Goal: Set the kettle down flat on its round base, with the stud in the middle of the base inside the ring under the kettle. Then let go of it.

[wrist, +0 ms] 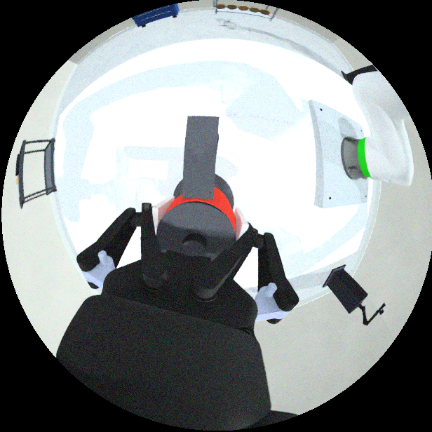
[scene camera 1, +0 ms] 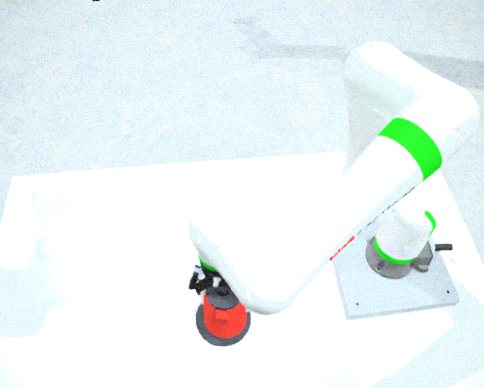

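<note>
The red kettle [scene camera 1: 226, 328] [wrist: 225, 201] has a dark lid and a broad dark handle [wrist: 201, 155], which points up the picture in the wrist view. It looks upright. The dark round base [scene camera 1: 223, 342] [wrist: 225, 187] is under it, and its rim shows around the kettle's bottom in the scene view. Whether the kettle touches the base or is slightly above it I cannot tell. The stud and the ring are hidden under the kettle. My gripper [scene camera 1: 223, 301] [wrist: 203, 209] is shut on the kettle, with its pale pads on opposite sides of the red body.
The arm's own mounting plate [scene camera 1: 350, 300] [wrist: 322, 155] is on the table to the right. The white table [scene camera 1: 125, 215] carries the base. A dark framed cart [wrist: 54, 172], a blue container [wrist: 156, 14] and a dark stand [wrist: 346, 289] are beyond the table.
</note>
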